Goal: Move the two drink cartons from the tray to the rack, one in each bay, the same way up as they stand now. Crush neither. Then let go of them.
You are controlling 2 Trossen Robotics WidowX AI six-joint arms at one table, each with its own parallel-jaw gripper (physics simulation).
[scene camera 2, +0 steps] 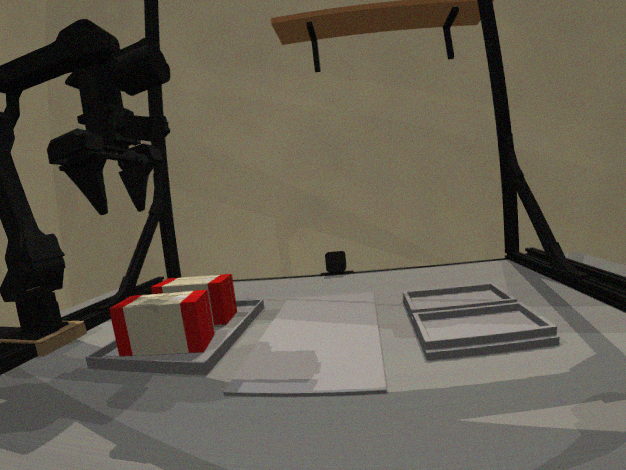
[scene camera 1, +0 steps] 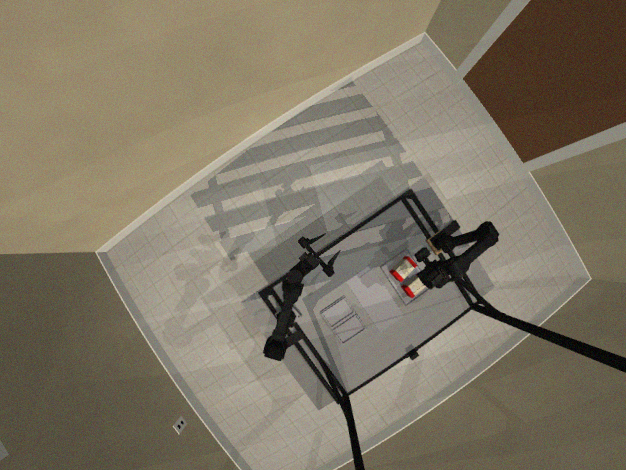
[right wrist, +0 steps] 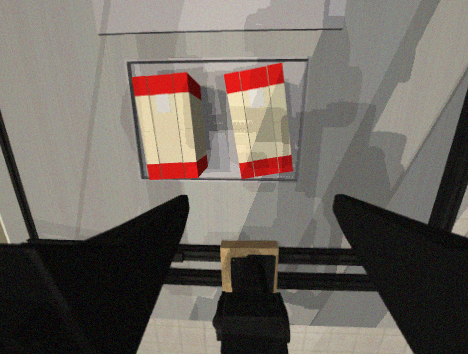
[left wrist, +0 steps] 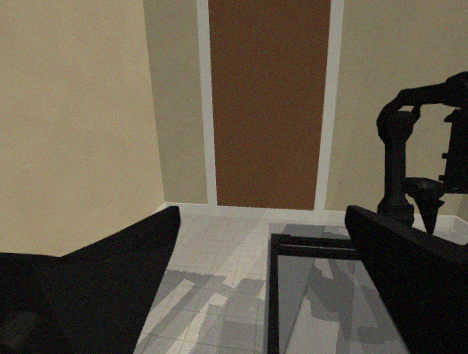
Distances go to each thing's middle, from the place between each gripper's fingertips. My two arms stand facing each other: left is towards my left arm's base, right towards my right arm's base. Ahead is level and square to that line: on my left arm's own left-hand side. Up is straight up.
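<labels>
The pale mat (scene camera 2: 329, 345) sits 19 cm below my right hand, 24 cm to the left of it and 9 cm behind it. Measured from that same right hand, the grey tray (scene camera 2: 106, 358) is 4 cm to the left, 6 cm behind and 19 cm below.
For my left hand, the tray is 300 mm to the right of it, 350 mm behind it and 360 mm below it, while the mat lies 100 mm to the right of that hand, 370 mm below it and 380 mm behind it.
</labels>
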